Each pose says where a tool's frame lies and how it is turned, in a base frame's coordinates. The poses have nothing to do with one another.
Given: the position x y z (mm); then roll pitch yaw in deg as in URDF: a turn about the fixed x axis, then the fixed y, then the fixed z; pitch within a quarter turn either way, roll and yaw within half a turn.
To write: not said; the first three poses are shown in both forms.
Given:
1: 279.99 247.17 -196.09 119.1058 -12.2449 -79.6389
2: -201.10 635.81 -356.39 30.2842 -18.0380 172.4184
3: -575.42 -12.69 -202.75 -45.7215 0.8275 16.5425
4: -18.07 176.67 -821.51 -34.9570 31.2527 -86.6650
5: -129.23 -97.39 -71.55 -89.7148 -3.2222 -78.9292
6: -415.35 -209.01 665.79 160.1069 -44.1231 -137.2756
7: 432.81 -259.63 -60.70 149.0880 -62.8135 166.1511
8: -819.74 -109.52 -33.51 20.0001 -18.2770 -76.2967
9: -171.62 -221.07 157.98 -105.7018 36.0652 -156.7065
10: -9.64 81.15 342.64 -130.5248 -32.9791 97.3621
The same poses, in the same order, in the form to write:
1: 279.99 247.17 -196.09 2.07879 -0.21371 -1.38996
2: -201.10 635.81 -356.39 0.52856 -0.31482 3.00927
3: -575.42 -12.69 -202.75 -0.79799 0.01444 0.28872
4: -18.07 176.67 -821.51 -0.61011 0.54546 -1.51259
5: -129.23 -97.39 -71.55 -1.56582 -0.05624 -1.37757
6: -415.35 -209.01 665.79 2.79439 -0.77009 -2.39591
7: 432.81 -259.63 -60.70 2.60208 -1.09630 2.89988
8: -819.74 -109.52 -33.51 0.34907 -0.31899 -1.33163
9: -171.62 -221.07 157.98 -1.84484 0.62946 -2.73504
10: -9.64 81.15 342.64 -2.27809 -0.57559 1.69929
